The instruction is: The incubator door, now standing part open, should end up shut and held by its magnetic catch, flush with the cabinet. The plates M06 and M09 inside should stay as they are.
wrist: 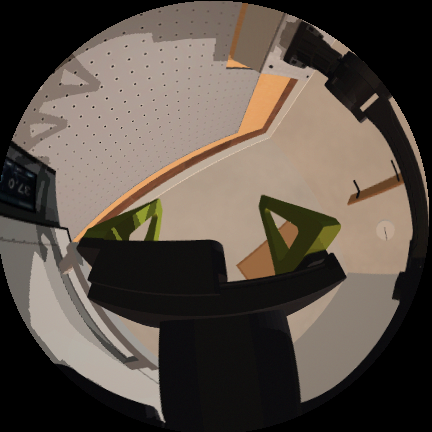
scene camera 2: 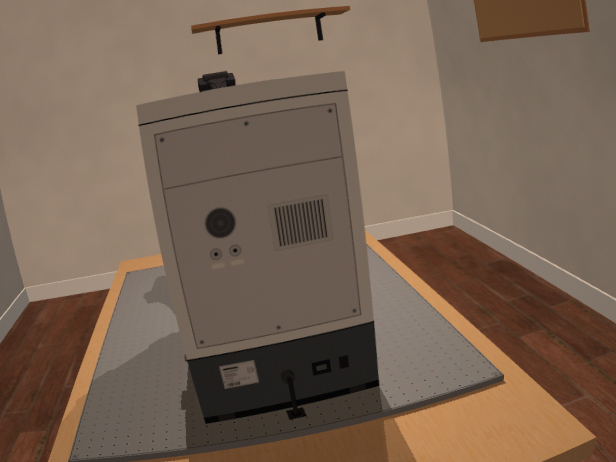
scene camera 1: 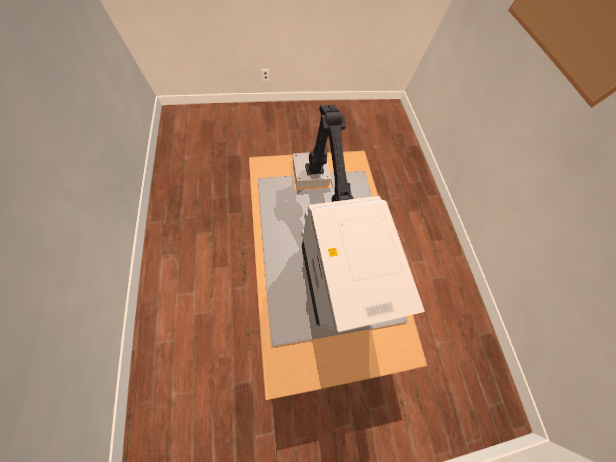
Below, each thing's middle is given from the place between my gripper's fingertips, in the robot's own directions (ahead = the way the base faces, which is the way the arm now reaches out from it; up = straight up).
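Picture the incubator [scene camera 2: 255, 192] 5 cm above my hand, and then 42 cm ahead of it and 15 cm to the right of it.
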